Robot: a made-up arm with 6 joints. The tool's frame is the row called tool.
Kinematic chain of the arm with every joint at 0, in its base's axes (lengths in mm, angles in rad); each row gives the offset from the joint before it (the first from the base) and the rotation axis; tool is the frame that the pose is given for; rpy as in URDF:
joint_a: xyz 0 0 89.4 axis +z
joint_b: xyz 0 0 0 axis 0.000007 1 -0.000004
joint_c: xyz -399 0 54.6 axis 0.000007 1 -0.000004
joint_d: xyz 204.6 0 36.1 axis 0.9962 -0.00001 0.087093
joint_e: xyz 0 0 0 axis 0.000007 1 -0.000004
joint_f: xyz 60.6 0 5.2 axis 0.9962 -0.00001 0.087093
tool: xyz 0 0 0 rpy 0 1.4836 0
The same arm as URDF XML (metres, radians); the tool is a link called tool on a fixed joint. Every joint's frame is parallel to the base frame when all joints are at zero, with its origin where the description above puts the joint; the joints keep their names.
<robot name="arm">
<joint name="joint_a" type="continuous"><parent link="base"/><child link="link1"/><origin xyz="0 0 0.0894"/><axis xyz="0 0 1"/></joint>
<joint name="joint_b" type="continuous"><parent link="link1"/><child link="link2"/><origin xyz="0 0 0"/><axis xyz="0 1 0"/></joint>
<joint name="joint_c" type="continuous"><parent link="link2"/><child link="link3"/><origin xyz="-0.399 0 0.0546"/><axis xyz="0 1 0"/></joint>
<joint name="joint_d" type="continuous"><parent link="link3"/><child link="link4"/><origin xyz="0.2046 0 0.0361"/><axis xyz="0.9962 0 0.0871"/></joint>
<joint name="joint_e" type="continuous"><parent link="link4"/><child link="link5"/><origin xyz="0 0 0"/><axis xyz="0 1 0"/></joint>
<joint name="joint_f" type="continuous"><parent link="link5"/><child link="link6"/><origin xyz="0.0606 0 0.0052"/><axis xyz="0.9962 0 0.0871"/></joint>
<joint name="tool_fixed" type="fixed"><parent link="link6"/><child link="tool"/><origin xyz="0 0 0" rpy="0 1.4836 0"/></joint>
<link name="base"/>
<link name="link1"/>
<link name="link2"/>
<link name="link3"/>
<link name="link4"/>
<link name="link5"/>
<link name="link6"/>
<link name="tool"/>
</robot>

